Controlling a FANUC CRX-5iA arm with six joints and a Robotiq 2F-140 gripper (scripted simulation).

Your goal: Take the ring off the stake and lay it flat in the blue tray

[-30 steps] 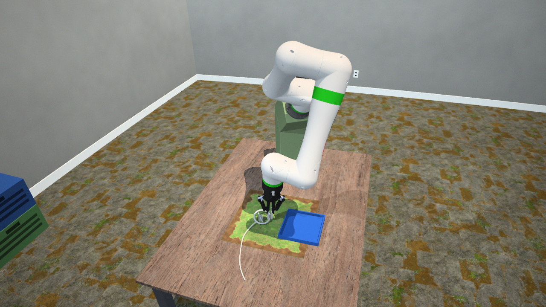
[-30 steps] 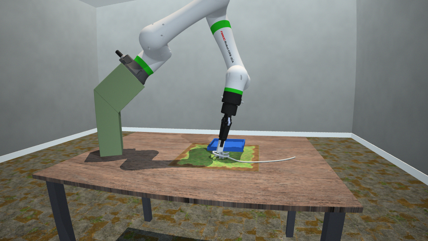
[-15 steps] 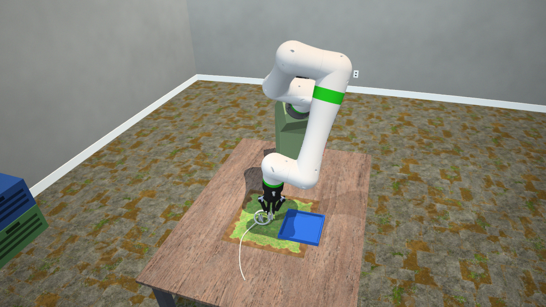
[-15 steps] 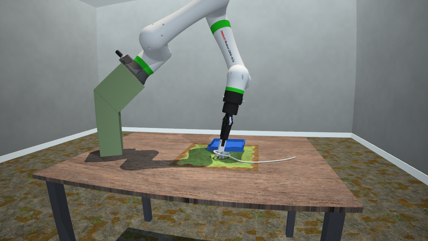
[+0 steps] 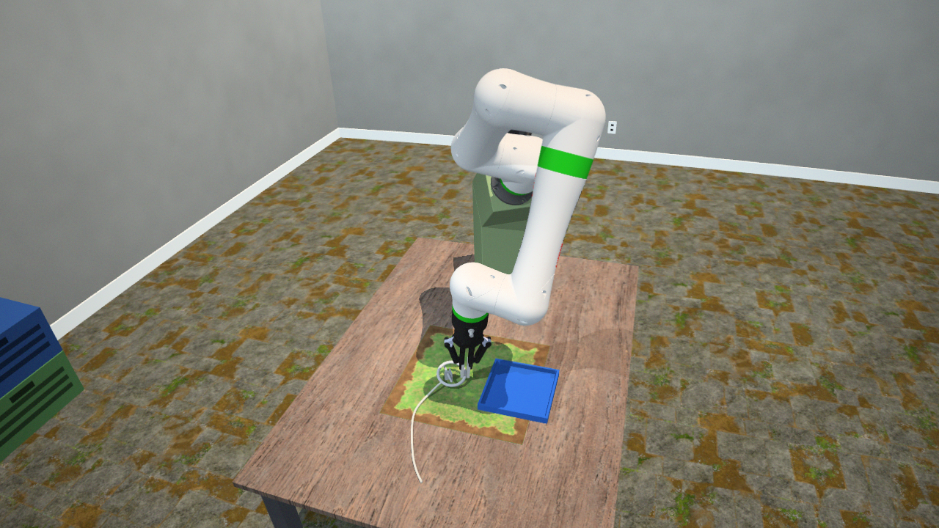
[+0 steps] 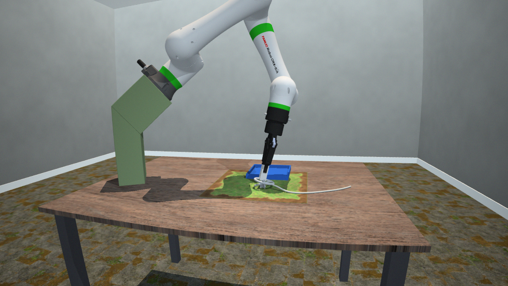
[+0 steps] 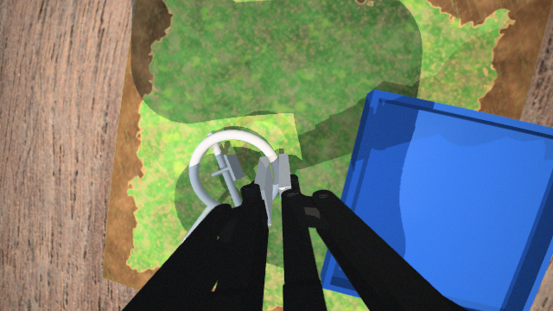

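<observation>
Now: the blue tray 16 cm to the left of my hand, 4 cm below it and 3 cm behind it. From my hand the other things lie so: mat: 6 cm below, 2 cm behind; then grey stake: 5 cm to the right, 4 cm below, 1 cm ahead; then white ring: 4 cm to the right, 3 cm below, 1 cm ahead.
</observation>
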